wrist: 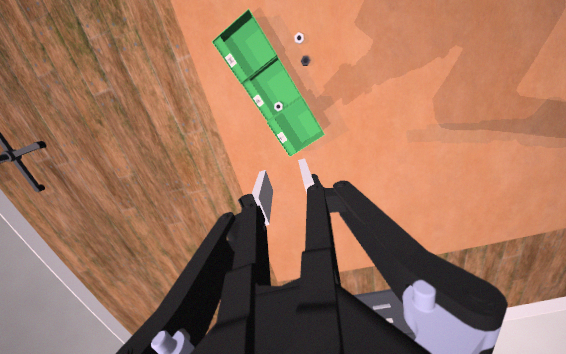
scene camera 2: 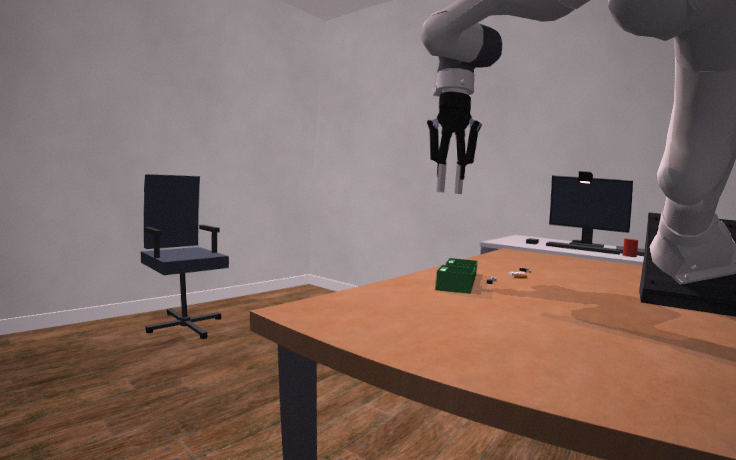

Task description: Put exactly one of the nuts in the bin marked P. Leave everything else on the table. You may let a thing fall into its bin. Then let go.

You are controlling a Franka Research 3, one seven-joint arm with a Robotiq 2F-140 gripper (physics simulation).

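A green three-compartment bin block (scene camera 2: pixel 454 280) (wrist: pixel 270 64) stands on the table. The labels are hard to read in the wrist view; the middle label (wrist: pixel 258 100) appears to be P. A silver nut (wrist: pixel 278 106) shows inside the middle compartment, close to the divider beside the near end compartment. Another silver nut (wrist: pixel 299 37) and a dark nut (wrist: pixel 305 60) lie on the table beside the block. My gripper (scene camera 2: pixel 449 192) (wrist: pixel 285 175) is partly open and empty, high above the table. In the wrist view its fingertips appear just past the block's near end.
The wooden table (scene camera 2: pixel 488 347) (wrist: pixel 400 200) carries several small items, including an orange piece (scene camera 2: pixel 519 276) in the scene view. A white desk behind holds a monitor (scene camera 2: pixel 590 203) and a red cup (scene camera 2: pixel 630 247). An office chair (scene camera 2: pixel 172 211) stands on the floor at left.
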